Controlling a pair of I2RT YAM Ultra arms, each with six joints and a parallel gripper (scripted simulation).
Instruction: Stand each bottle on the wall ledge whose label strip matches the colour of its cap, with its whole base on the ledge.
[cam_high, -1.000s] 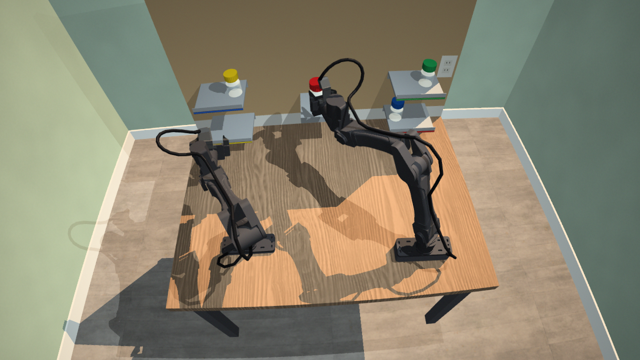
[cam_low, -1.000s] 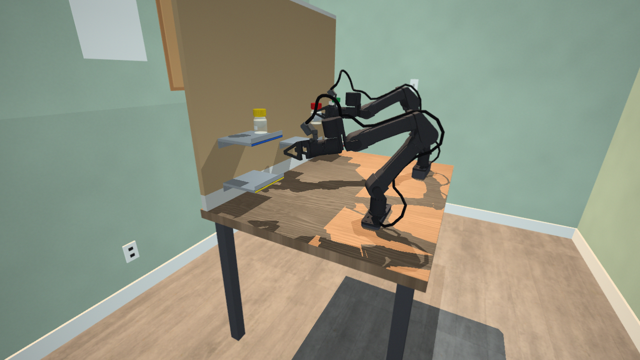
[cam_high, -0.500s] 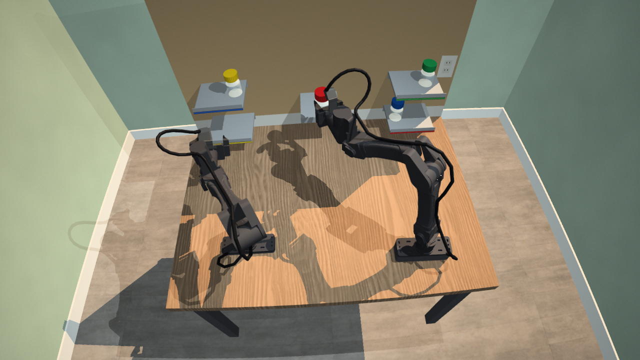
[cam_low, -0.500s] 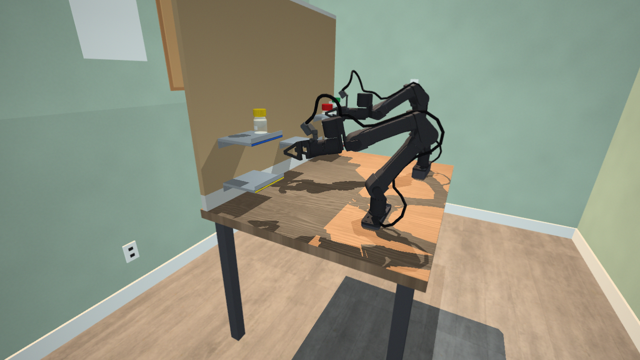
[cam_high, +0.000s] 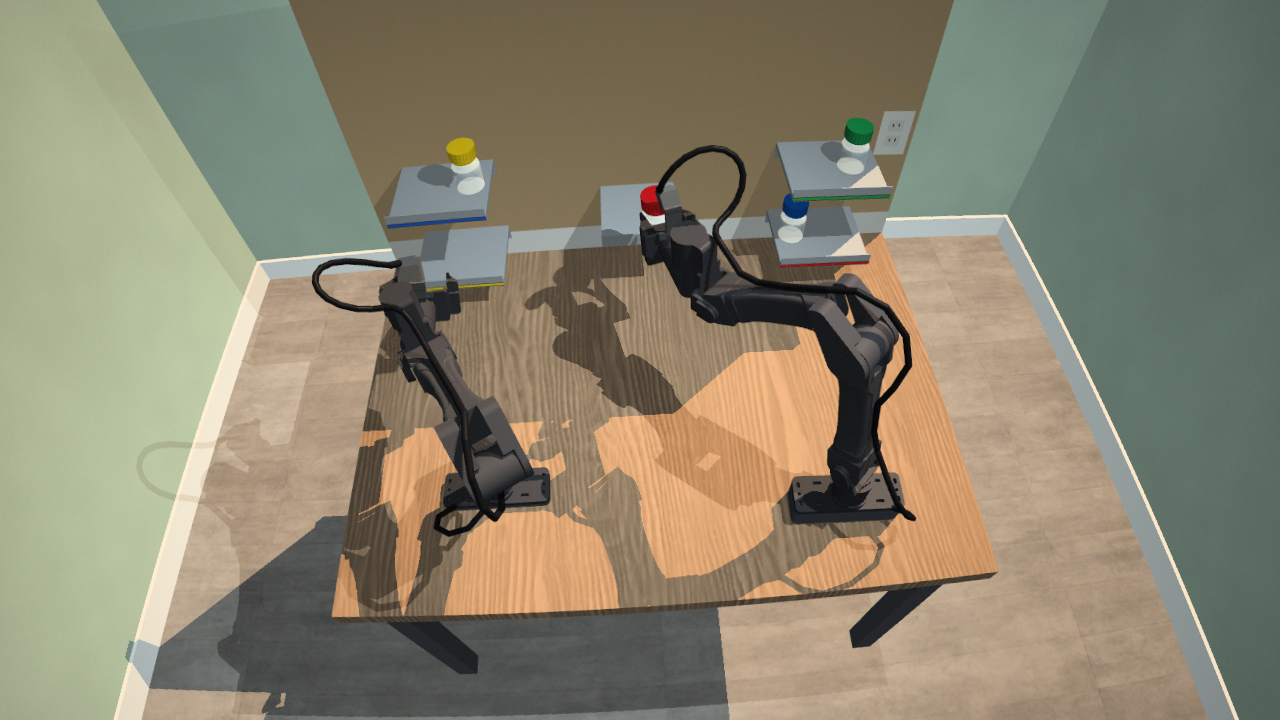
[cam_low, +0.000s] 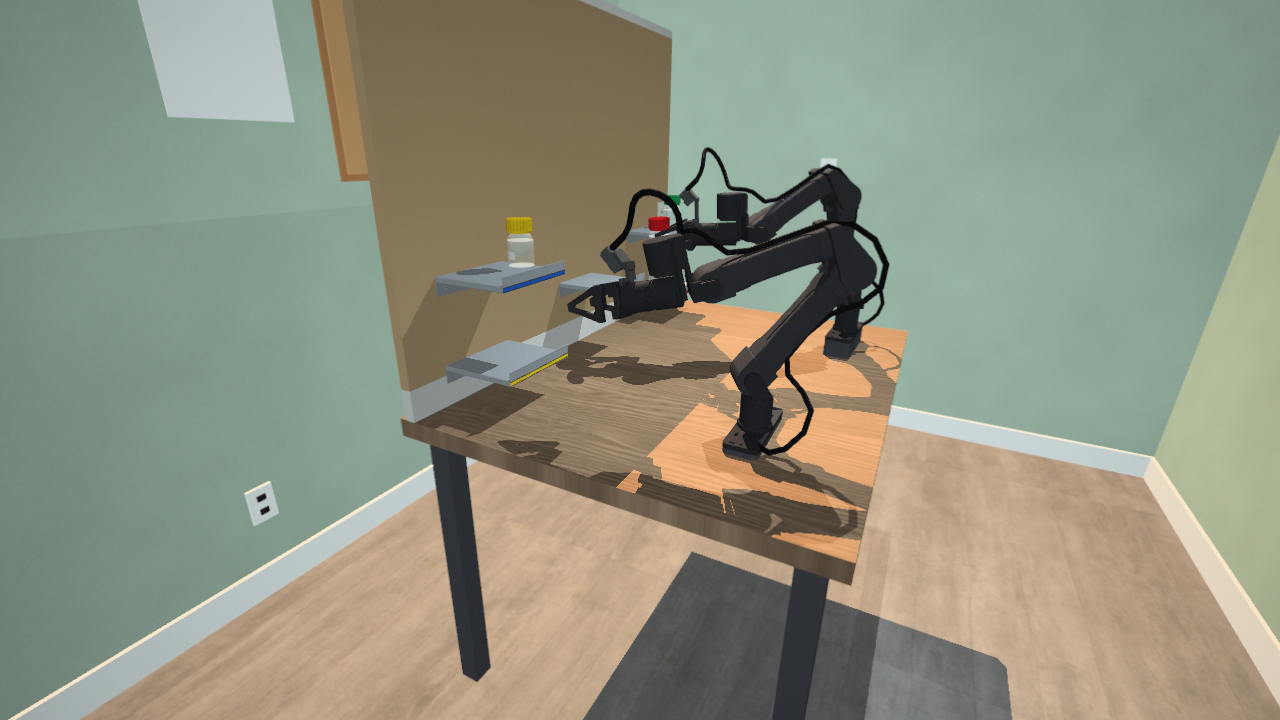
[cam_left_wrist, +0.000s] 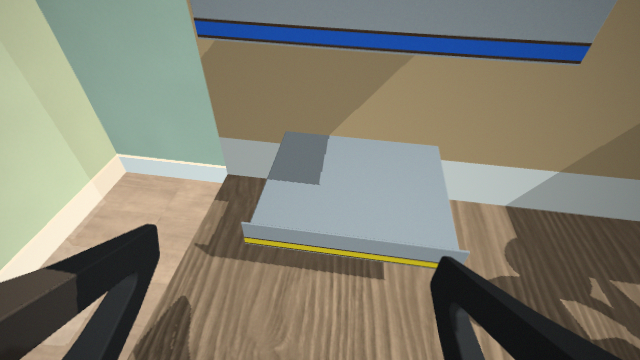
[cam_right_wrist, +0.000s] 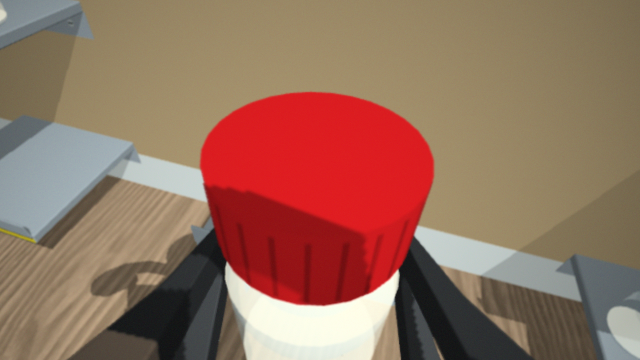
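The yellow-capped bottle lies 220 mm ahead of my left hand, 80 mm above it and 60 mm to the right of it. The rest, counted from my left hand: brown wall panel: 380 mm to the right, 360 mm ahead, 200 mm above; red-capped bottle: 440 mm to the right, 110 mm ahead, 60 mm above; blue-capped bottle: 730 mm to the right, 290 mm ahead, 110 mm below.
My right gripper is now 10 mm above the red-capped bottle. The rest, counted from my right hand: brown wall panel 260 mm ahead, 120 mm above, 60 mm to the left; then blue-capped bottle 290 mm to the right, 190 mm ahead, 180 mm below; then yellow-capped bottle 380 mm to the left, 120 mm ahead, 10 mm above.
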